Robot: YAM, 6 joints.
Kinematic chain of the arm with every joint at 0, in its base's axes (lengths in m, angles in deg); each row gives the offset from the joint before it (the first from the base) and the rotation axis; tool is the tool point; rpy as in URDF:
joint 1: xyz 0 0 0.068 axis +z
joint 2: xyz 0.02 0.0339 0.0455 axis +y
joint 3: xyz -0.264 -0.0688 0 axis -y
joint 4: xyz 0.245 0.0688 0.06 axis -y
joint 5: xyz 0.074 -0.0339 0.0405 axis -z
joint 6: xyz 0.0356 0 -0.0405 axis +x
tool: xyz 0 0 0 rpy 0 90 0
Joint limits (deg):
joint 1: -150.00..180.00
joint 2: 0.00..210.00
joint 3: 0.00..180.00
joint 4: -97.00..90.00
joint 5: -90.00..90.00
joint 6: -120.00..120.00
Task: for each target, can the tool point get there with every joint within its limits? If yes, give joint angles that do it. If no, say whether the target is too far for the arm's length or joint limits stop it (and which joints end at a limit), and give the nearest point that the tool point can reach.
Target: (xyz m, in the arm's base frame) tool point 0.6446 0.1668 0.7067
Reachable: no: too far | nearest point 0.4656 0.1205 0.5369 | short by 0.251 m
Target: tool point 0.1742 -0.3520 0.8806
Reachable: no: too far | nearest point 0.1302 -0.2631 0.6764 | short by 0.227 m
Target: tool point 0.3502 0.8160 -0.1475
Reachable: no: too far | nearest point 0.2443 0.5691 -0.0667 | short by 0.281 m
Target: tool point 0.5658 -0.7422 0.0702
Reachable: no: too far | nearest point 0.3911 -0.5131 0.0839 | short by 0.288 m
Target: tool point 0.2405 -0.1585 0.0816
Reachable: yes | joints -31.78 108.47 24.48 59.54 13.13 86.63
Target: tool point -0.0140 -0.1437 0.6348
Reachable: yes | joints 73.77 43.54 106.80 42.93 48.60 -61.87
